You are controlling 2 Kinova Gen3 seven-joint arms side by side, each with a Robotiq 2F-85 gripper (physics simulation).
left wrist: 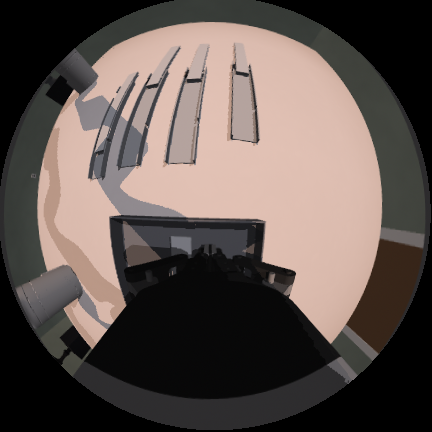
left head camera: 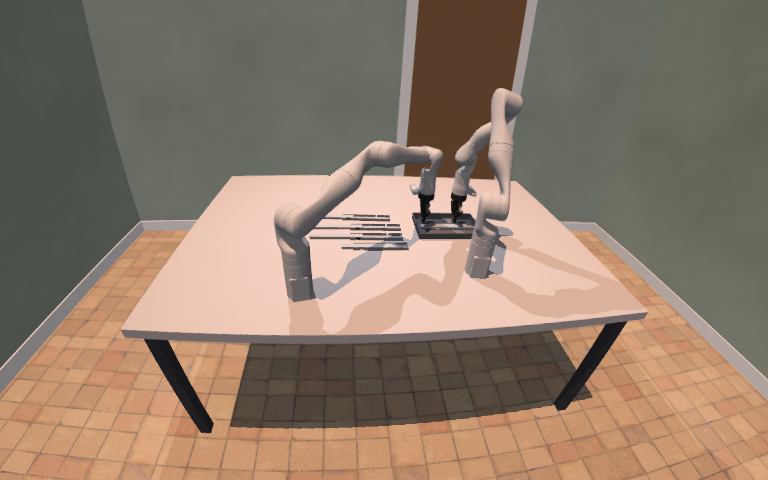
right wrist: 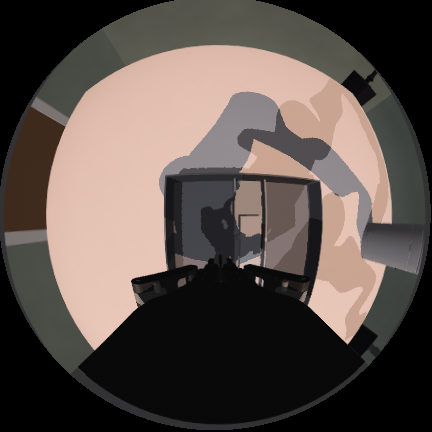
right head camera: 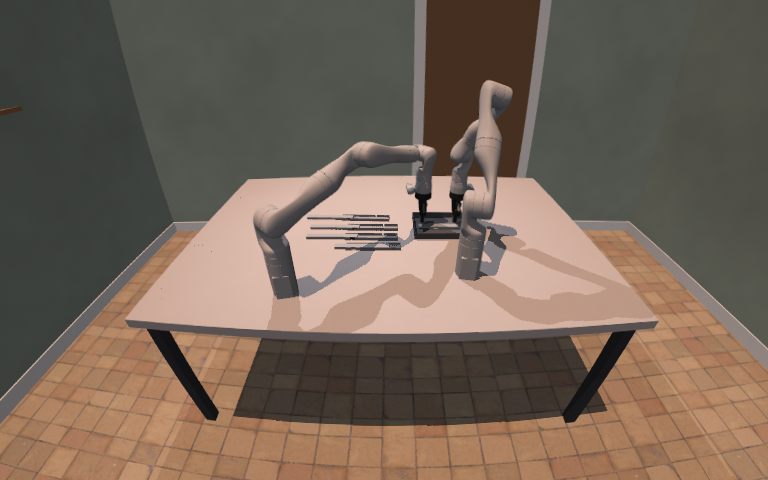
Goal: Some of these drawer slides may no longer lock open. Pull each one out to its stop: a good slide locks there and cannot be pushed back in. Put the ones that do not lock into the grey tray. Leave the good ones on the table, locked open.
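Observation:
Four metal slides lie side by side on the table. The rear, second and third have their inner rails sticking out towards picture left in the left head camera. The front slide looks shorter overall. Another slide lies in the dark grey tray. My left gripper and right gripper point down at the tray, behind that slide; both look shut, with nothing visible held. Their fingertips are partly hidden.
The left arm's base stands in front of the slides, and the right arm's base in front of the tray. Both wrists are close together over the tray. Arm shadows cross the table.

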